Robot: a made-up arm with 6 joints.
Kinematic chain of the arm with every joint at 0, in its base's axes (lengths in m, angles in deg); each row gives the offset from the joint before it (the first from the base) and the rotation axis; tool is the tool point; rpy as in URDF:
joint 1: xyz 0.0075 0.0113 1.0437 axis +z
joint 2: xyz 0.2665 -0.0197 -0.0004 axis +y
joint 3: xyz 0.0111 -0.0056 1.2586 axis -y
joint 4: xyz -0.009 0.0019 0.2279 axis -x
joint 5: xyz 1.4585 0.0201 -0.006 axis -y
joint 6: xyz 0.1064 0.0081 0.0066 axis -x
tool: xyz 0.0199 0.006 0.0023 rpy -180 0 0
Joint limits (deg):
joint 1: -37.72..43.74
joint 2: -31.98..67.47
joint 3: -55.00..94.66
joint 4: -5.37..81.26
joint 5: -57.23..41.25
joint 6: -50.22..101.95
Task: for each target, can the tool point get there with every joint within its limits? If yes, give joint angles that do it. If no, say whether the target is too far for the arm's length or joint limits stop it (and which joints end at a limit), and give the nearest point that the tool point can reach.
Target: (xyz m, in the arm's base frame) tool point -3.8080 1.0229 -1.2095
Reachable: no: too far | nearest point 0.5275 0.5979 0.1059 | short by 4.551 m
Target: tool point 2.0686 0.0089 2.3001
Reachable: yes | joints 1.11 10.95 7.01 29.62 -45.63 71.72
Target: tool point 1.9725 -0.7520 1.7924
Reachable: yes | joints -19.99 16.17 -5.90 33.60 -46.56 -2.65
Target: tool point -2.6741 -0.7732 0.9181
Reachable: no: joint limits stop it (at a limit: joint 2, joint 3, joint 4, joint 5, joint 6) | nearest point -1.4915 -0.4272 3.1601 | short by 2.558 m
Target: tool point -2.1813 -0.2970 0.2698
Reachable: no: joint limits stop it (at a limit: joint 1, joint 2, joint 3, joint 5) | nearest point 0.5292 -0.5094 0.1590 | short by 2.721 m
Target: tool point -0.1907 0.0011 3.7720
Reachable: yes | joints -14.86 -24.16 57.60 66.15 -28.03 -36.32
